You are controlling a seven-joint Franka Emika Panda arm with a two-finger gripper.
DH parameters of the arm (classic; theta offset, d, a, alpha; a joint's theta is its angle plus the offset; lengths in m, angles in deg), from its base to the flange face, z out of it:
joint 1: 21.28 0.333 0 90
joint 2: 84.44 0 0 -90
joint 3: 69.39 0.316 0.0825 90
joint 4: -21.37 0 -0.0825 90
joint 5: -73.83 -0.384 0 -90
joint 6: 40.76 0 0.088 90
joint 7: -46.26 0.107 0 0
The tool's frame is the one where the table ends.
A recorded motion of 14 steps. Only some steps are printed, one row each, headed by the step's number.
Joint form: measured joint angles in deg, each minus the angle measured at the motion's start. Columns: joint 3, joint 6, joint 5, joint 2, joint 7, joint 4, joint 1.
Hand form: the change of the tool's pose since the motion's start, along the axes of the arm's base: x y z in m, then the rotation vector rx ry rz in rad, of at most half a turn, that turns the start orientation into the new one. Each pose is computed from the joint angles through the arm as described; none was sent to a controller.
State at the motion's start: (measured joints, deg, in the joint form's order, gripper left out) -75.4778 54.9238 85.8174 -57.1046 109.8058 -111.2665 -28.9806
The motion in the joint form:
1: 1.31 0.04 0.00 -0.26 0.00 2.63 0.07
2: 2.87 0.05 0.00 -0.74 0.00 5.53 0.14
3: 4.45 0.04 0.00 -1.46 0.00 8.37 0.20
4: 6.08 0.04 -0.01 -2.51 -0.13 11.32 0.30
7: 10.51 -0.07 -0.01 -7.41 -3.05 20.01 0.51
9: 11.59 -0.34 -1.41 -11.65 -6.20 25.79 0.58
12: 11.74 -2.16 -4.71 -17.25 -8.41 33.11 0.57
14: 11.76 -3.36 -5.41 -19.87 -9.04 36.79 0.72
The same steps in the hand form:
1: 0.0093 0.0078 0.0202 -0.0198 -0.0396 0.0197
2: 0.0194 0.0181 0.0413 -0.0406 -0.0795 0.0436
3: 0.0294 0.0296 0.0601 -0.0591 -0.1142 0.0685
4: 0.0403 0.0425 0.0773 -0.0753 -0.1453 0.0979
7: 0.0763 0.0802 0.1127 -0.1005 -0.1979 0.2247
9: 0.1015 0.0914 0.1258 -0.0737 -0.2149 0.2952
12: 0.1309 0.0955 0.1353 -0.0059 -0.2199 0.3252
14: 0.1438 0.0967 0.1405 0.0117 -0.2195 0.3356

